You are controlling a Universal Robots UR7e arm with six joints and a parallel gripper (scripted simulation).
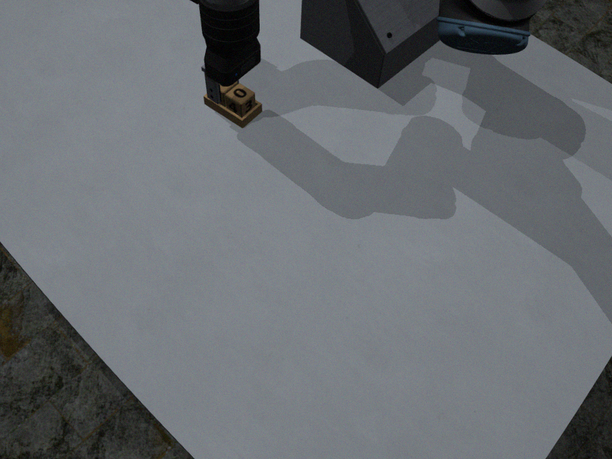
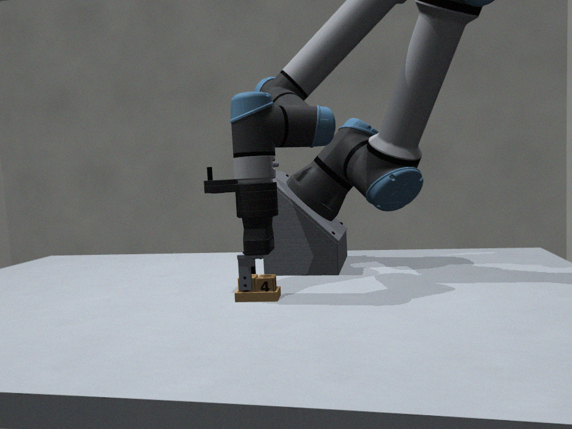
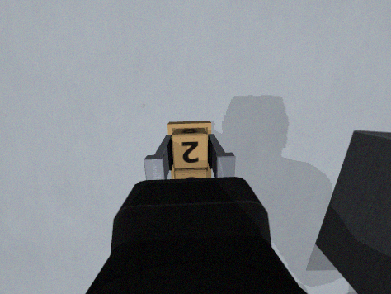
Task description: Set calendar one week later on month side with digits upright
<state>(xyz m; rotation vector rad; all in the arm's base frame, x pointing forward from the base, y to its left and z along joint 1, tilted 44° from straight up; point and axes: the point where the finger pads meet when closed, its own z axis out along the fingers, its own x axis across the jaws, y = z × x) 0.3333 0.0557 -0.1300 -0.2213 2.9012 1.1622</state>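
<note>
My gripper is now 2 cm to the right of the wooden tray and 3 cm above it.
</note>
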